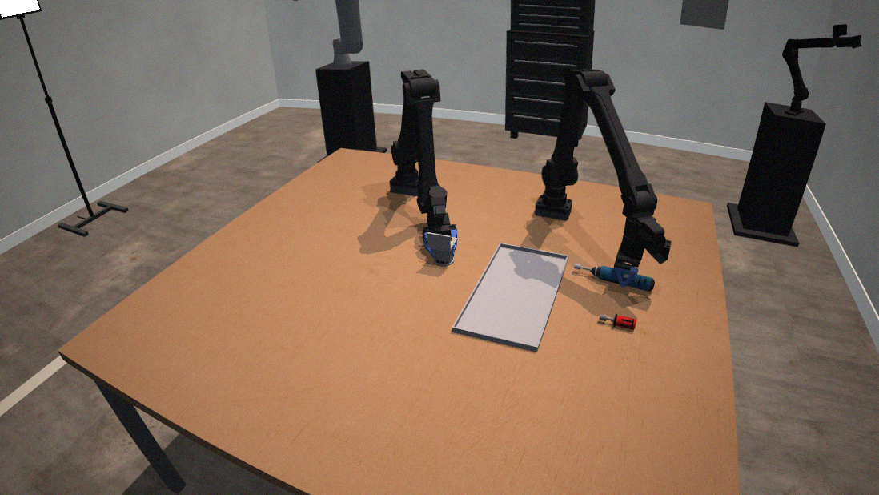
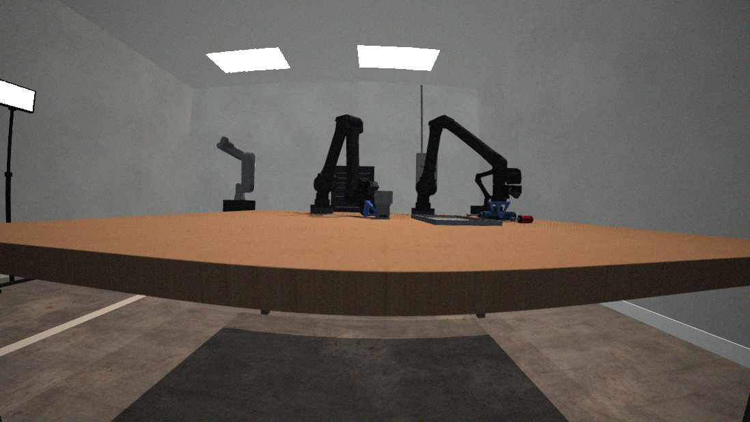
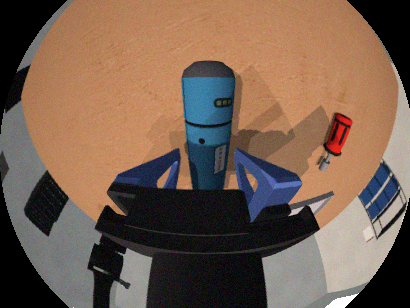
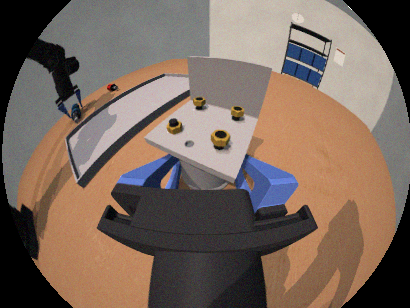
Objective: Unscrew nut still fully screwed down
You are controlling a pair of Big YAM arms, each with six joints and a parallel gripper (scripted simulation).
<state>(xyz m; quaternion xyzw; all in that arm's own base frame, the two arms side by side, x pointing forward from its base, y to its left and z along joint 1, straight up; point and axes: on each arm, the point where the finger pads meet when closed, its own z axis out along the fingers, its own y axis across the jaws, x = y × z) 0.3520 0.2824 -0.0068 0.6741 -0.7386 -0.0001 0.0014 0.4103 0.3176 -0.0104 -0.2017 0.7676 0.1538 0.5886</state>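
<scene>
My right hand is 1 cm below the joint module. The rest, counted from my right hand: flat grey tray 8 cm ahead, 25 cm to the left, 2 cm below; red-handled tool 13 cm ahead, 54 cm to the left, 1 cm below; grey bracket 5 cm above.
</scene>
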